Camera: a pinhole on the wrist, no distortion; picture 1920 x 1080 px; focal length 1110.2 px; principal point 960.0 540.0 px. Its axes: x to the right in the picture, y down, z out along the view. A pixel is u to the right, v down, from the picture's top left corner.
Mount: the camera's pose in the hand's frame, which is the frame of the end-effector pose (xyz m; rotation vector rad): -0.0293 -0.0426 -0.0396 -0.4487 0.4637 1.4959
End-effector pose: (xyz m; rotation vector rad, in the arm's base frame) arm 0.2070 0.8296 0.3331 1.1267 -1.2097 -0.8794
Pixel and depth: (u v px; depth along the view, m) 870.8 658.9 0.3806
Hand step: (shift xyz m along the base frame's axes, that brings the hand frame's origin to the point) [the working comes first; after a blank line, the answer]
In the camera's frame: -0.0306 0.0408 0.3806

-0.3090 0.0430 0.1190
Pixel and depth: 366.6 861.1 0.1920
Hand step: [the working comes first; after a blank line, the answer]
In the camera's frame: -0.1026 0.0555 0.1920

-0.1876 0.0428 -0.0430
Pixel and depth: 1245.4 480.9 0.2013
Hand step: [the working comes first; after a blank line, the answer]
In the camera's frame: 0.0517 -0.0107 0.2013

-0.1067 0.0226 0.1031
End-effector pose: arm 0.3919 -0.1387 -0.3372 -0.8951 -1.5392 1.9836
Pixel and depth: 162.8 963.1 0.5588
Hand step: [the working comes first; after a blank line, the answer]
In the camera's frame: -0.4013 0.2130 0.5588

-0.3157 -0.5810 0.2129
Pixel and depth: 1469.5 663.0 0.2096
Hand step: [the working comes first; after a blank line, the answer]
In the camera's frame: 0.0962 0.0232 0.2096

-0.0249 -0.1271 -0.1259
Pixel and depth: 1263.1 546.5 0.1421
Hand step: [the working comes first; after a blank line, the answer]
In the camera's frame: 0.0388 0.0008 0.1421

-0.0224 -0.0745 -0.0512
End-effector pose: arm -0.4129 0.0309 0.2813 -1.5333 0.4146 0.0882
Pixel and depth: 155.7 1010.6 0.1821
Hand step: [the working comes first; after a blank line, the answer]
In the camera's frame: -0.1319 0.0772 0.1821

-0.0449 0.2001 0.0779
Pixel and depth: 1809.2 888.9 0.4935
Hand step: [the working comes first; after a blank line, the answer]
In the camera's frame: 0.3775 0.1551 0.4935

-0.2929 0.2211 -0.4704
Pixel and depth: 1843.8 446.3 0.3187
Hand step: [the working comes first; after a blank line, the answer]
In the camera's frame: 0.2537 -0.0269 0.3187

-0.0816 0.0995 -0.3305
